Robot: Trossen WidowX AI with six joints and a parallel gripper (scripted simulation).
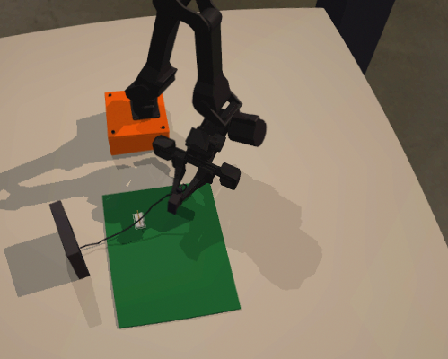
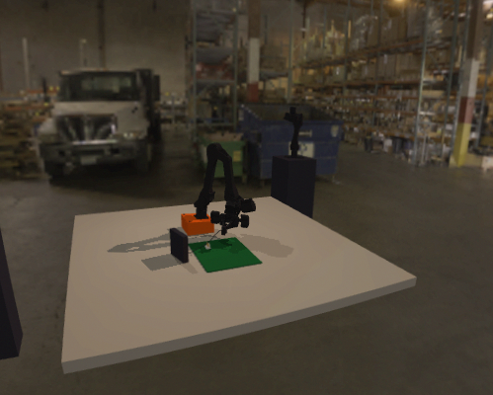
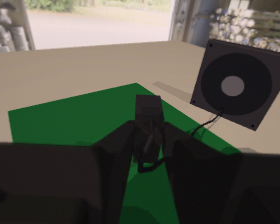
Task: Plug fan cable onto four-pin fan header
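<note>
Now: the green board 110 mm below my gripper tip, 70 mm ahead of it and 40 mm to the right of it. Round my gripper tip: black fan 220 mm to the right, 40 mm ahead, 30 mm below; black plug 10 mm below, 10 mm ahead; white four-pin fan header 90 mm below, 80 mm to the right, 10 mm behind.
</note>
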